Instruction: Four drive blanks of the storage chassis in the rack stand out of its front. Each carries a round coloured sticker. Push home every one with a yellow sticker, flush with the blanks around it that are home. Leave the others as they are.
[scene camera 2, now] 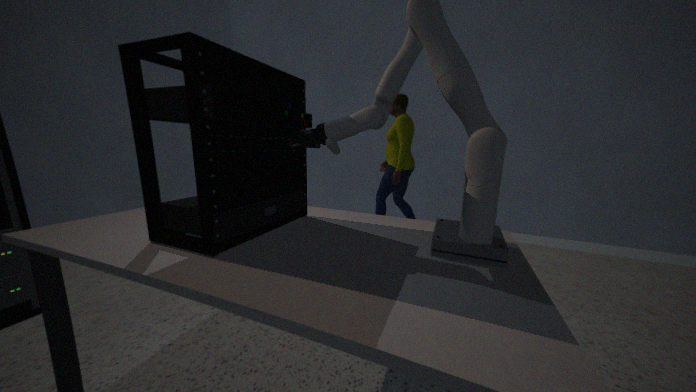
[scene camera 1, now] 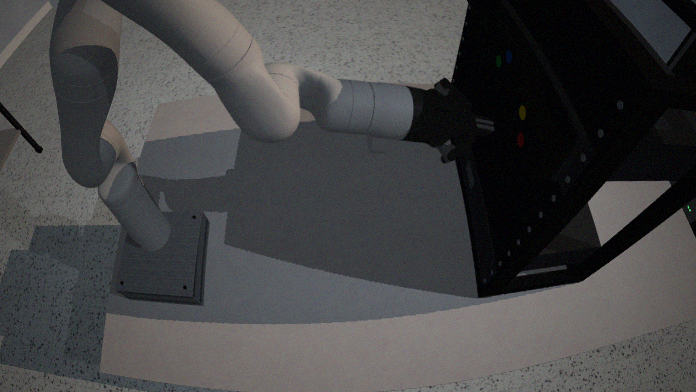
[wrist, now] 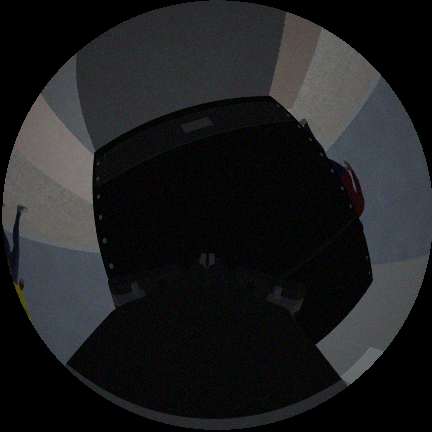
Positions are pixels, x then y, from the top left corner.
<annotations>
black rack: scene camera 2; scene camera 1 593, 97; wrist
same spot on black rack: point(wrist: 240, 177) = point(scene camera 2: 265, 171)
</annotations>
